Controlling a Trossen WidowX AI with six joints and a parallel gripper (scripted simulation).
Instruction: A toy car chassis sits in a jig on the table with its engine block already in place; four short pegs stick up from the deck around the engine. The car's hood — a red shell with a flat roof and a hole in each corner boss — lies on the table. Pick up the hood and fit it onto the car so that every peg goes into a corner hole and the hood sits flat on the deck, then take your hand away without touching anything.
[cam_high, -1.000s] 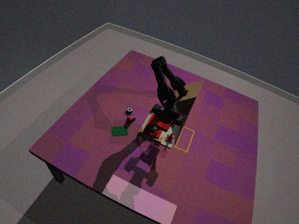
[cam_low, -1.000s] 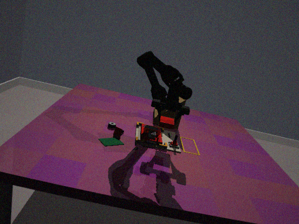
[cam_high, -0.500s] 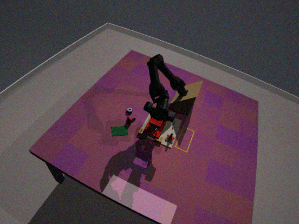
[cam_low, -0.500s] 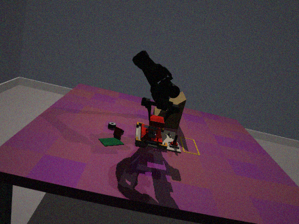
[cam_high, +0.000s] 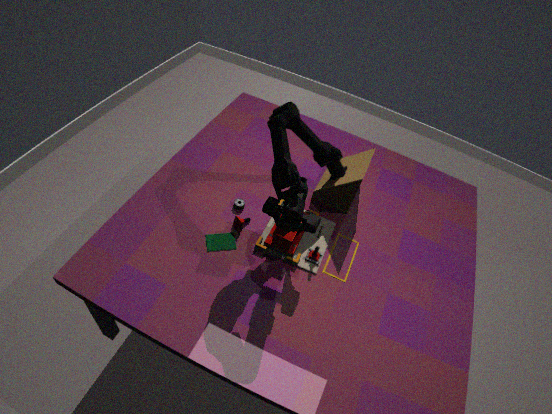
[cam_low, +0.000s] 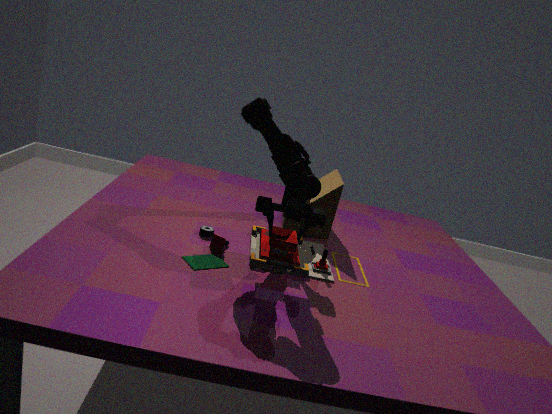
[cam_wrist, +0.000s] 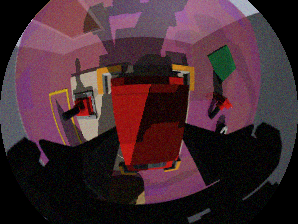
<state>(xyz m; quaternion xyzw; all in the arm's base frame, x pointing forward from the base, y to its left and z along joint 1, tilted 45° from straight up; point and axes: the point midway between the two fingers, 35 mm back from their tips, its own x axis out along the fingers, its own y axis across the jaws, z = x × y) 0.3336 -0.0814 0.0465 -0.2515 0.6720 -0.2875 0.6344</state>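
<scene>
My gripper tip is 30 mm above the engine block. Round my gripper tip: red hood 10 mm above; then flat green tile 190 mm to the right, 110 mm ahead, 60 mm below; then dark wheel 210 mm to the right, 70 mm behind, 50 mm below.
</scene>
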